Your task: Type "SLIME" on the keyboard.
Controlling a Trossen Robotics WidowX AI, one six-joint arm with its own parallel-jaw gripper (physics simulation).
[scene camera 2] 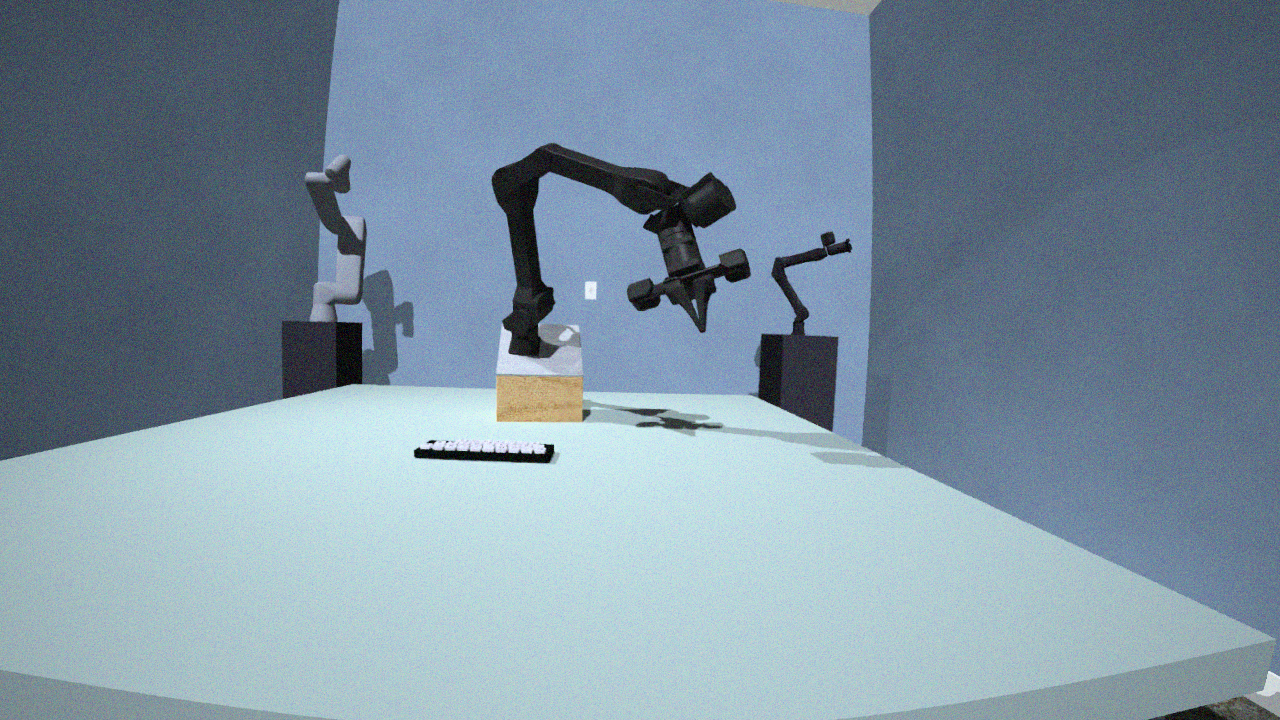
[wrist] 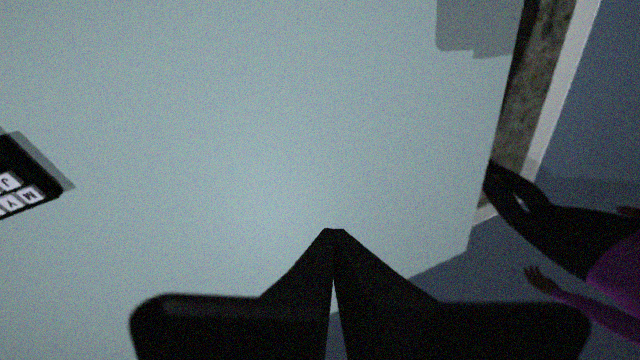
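Pixels of known places: gripper, fingertip midpoint: (scene camera 2: 702,331) (wrist: 332,238); arm's base, link origin: (scene camera 2: 524,345).
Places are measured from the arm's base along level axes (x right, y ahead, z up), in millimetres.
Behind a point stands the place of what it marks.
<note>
A small black keyboard (scene camera 2: 484,454) {z -145, x 12, y 373 mm} with white keys lies flat on the pale table, in front of my base in the scene view. One end of the keyboard (wrist: 37,176) {z -144, x -84, y 352 mm} shows at the left edge of the wrist view, where keys J, Y and M can be read; the rest is out of that view. In the scene view the key letters are too small to read. My gripper (scene camera 2: 702,329) {z 41, x -303, y 369 mm} (wrist: 332,238) {z 41, x -303, y 369 mm} is shut and empty, tips together and pointing down. It hangs high above the table, to the right of the keyboard, touching nothing.
My arm stands on a wooden block (scene camera 2: 539,397) {z -104, x -40, y 69 mm} with a light top. The table (scene camera 2: 626,555) {z -156, x -169, y 667 mm} ends at a right edge, beyond which a person in a purple top (wrist: 617,272) stands in the wrist view. Two other arms stand on dark pedestals (scene camera 2: 308,358) (scene camera 2: 810,380) behind the table.
</note>
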